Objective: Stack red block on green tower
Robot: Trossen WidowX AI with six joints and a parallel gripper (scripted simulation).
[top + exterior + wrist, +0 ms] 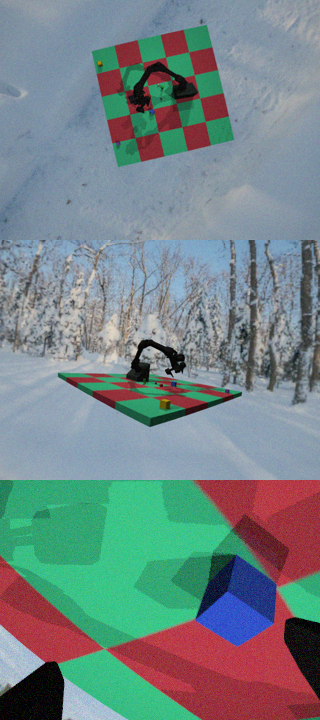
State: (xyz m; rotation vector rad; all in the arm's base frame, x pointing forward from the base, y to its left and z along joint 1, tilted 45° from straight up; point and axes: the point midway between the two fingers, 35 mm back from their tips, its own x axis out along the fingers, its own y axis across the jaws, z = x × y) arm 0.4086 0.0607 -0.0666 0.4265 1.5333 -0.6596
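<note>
The red block is 14 cm to the right of my gripper tip, 10 cm below it and 7 cm behind it. The rest, counted from my gripper tip: purple block: 39 cm ahead, 26 cm to the left, 9 cm below; then blue block: 9 cm below, 5 cm behind, 3 cm to the left; then yellow block: 62 cm to the right, 36 cm ahead, 9 cm below.
</note>
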